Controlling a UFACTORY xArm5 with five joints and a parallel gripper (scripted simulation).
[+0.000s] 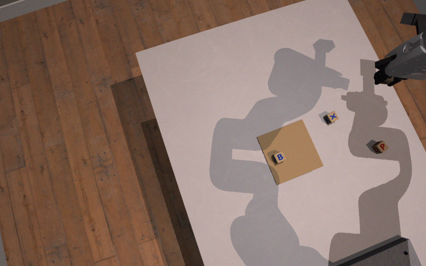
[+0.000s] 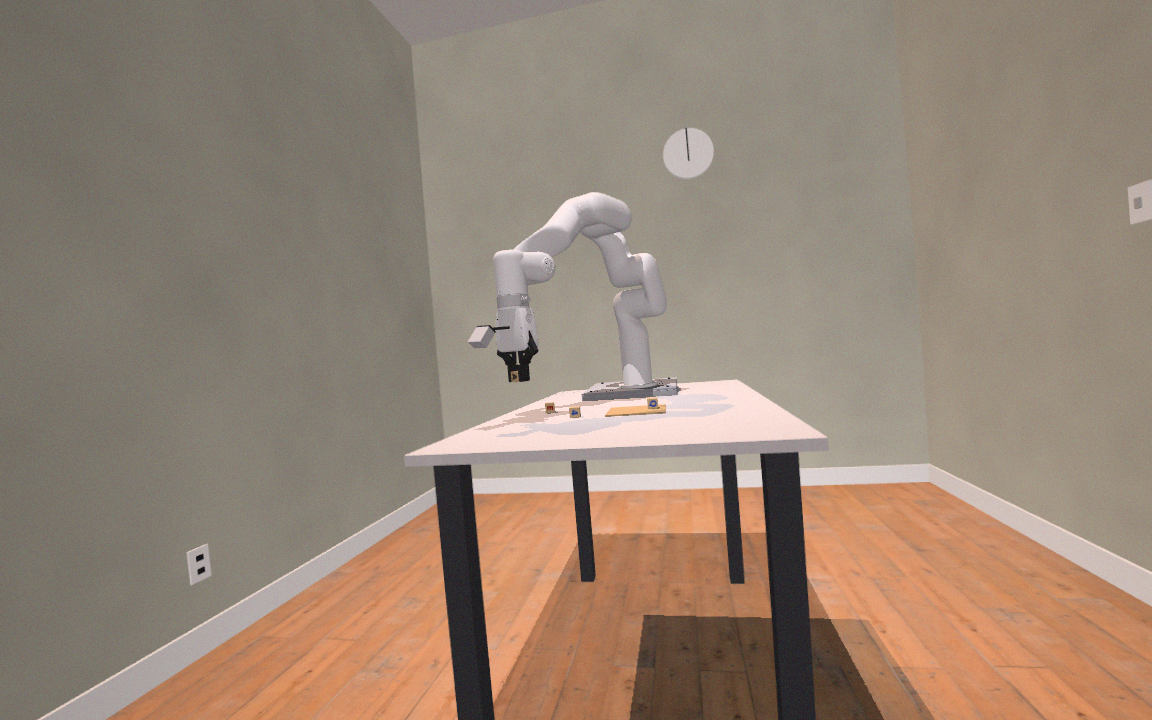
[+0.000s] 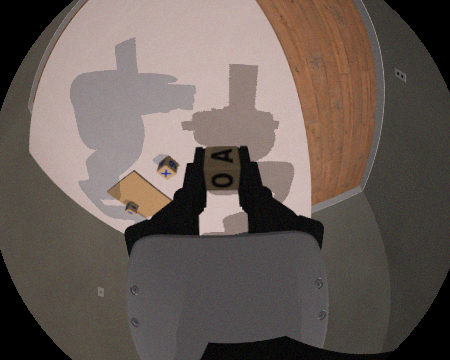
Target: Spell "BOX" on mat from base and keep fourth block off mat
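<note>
Now: the tan mat 250 mm to the left of my hand, 120 mm below it and 120 mm behind it.
</note>
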